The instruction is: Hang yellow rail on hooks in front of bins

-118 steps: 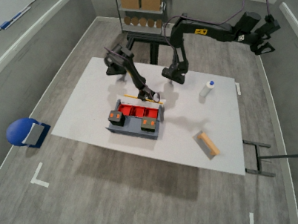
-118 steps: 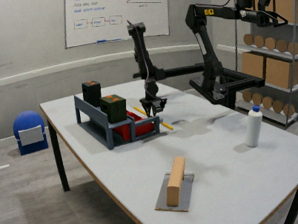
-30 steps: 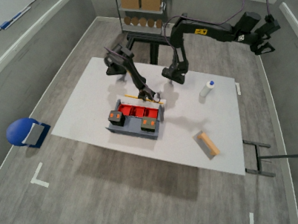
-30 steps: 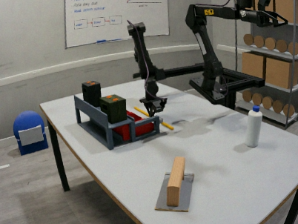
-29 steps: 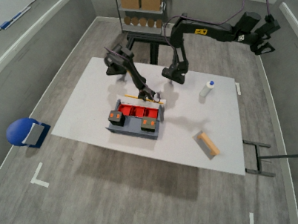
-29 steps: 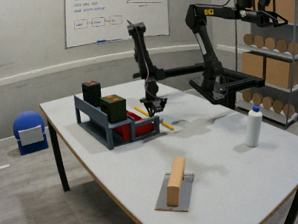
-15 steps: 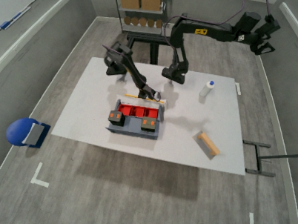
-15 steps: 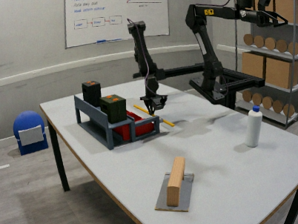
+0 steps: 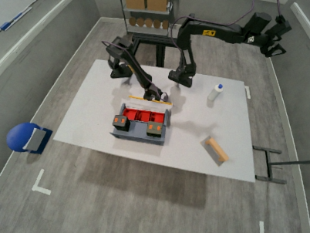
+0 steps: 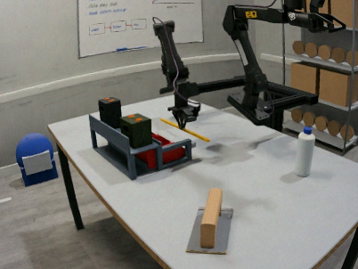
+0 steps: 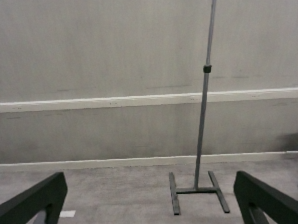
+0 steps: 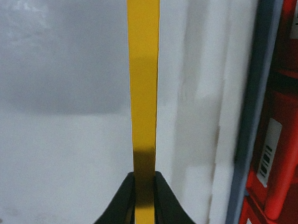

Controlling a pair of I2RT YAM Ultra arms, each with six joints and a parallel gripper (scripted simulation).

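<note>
My right hand is 210 mm short of the blue-grey shelf and 30 mm to the left of it. Also, from my right hand: yellow rail (10 mm below); green box (280 mm ahead, 80 mm to the left, 80 mm above); white bottle (140 mm behind, 560 mm to the left, 20 mm above).
</note>
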